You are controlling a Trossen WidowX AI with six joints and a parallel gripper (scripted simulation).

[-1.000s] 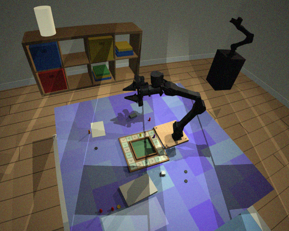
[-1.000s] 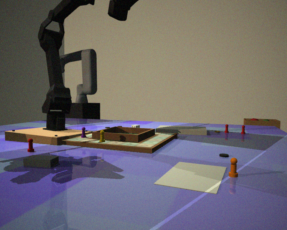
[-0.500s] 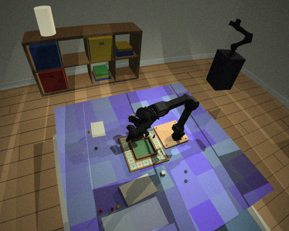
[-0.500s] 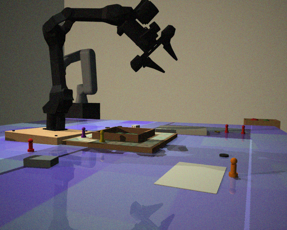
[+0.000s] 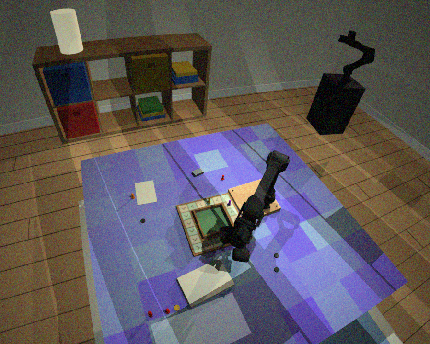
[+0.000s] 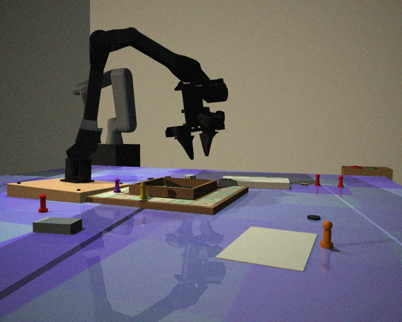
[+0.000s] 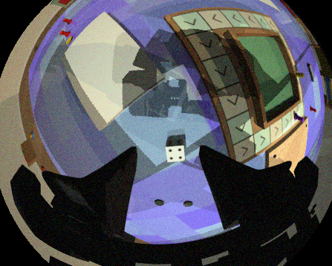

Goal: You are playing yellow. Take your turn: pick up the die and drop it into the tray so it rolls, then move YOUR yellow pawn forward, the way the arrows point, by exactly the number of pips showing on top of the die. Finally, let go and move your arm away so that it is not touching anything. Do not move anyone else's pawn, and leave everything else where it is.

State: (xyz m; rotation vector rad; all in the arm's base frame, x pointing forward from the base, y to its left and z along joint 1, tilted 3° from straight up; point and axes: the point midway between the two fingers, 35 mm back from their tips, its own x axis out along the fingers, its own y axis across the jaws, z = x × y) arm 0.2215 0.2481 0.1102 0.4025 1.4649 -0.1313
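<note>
The white die is 70 mm below my gripper tip, 40 mm behind it and 10 mm to the left of it. Also, from my gripper tip: white slab (140 mm ahead, 80 mm to the left, 70 mm below); green-floored tray (210 mm to the right, 70 mm below, 50 mm ahead); purple pawn (290 mm to the right, 60 mm behind, 50 mm below).
</note>
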